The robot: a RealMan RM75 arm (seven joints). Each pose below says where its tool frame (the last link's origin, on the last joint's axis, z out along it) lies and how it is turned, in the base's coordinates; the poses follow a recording.
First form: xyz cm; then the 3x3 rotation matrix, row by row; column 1 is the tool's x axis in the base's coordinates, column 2 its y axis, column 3 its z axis. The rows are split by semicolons.
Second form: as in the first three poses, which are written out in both.
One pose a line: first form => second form
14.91, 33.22, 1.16; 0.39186, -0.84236, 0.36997; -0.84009, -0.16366, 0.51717; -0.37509, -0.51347, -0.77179 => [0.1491, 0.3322, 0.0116, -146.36, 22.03, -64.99]
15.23, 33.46, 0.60; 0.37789, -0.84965, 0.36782; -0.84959, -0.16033, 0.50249; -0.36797, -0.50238, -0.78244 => [0.1523, 0.3346, 0.0060, -147.30, 21.59, -66.02]
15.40, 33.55, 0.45; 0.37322, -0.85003, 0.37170; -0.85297, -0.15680, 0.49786; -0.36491, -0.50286, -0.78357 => [0.1540, 0.3355, 0.0045, -147.31, 21.40, -66.37]
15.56, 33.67, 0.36; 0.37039, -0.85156, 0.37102; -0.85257, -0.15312, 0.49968; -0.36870, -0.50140, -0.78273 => [0.1556, 0.3367, 0.0036, -147.36, 21.64, -66.52]
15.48, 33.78, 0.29; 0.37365, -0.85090, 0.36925; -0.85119, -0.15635, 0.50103; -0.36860, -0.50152, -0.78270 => [0.1548, 0.3378, 0.0029, -147.35, 21.63, -66.30]
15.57, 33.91, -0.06; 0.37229, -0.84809, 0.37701; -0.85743, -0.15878, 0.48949; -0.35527, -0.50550, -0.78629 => [0.1557, 0.3391, -0.0006, -147.26, 20.81, -66.53]
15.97, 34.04, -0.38; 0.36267, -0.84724, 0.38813; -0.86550, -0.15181, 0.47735; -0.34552, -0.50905, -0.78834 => [0.1597, 0.3404, -0.0038, -147.15, 20.21, -67.26]
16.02, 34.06, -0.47; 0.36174, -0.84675, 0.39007; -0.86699, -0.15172, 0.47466; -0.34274, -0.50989, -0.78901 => [0.1602, 0.3406, -0.0047, -147.13, 20.04, -67.35]
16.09, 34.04, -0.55; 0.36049, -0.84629, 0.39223; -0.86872, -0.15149, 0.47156; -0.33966, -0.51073, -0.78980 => [0.1609, 0.3404, -0.0055, -147.11, 19.86, -67.46]
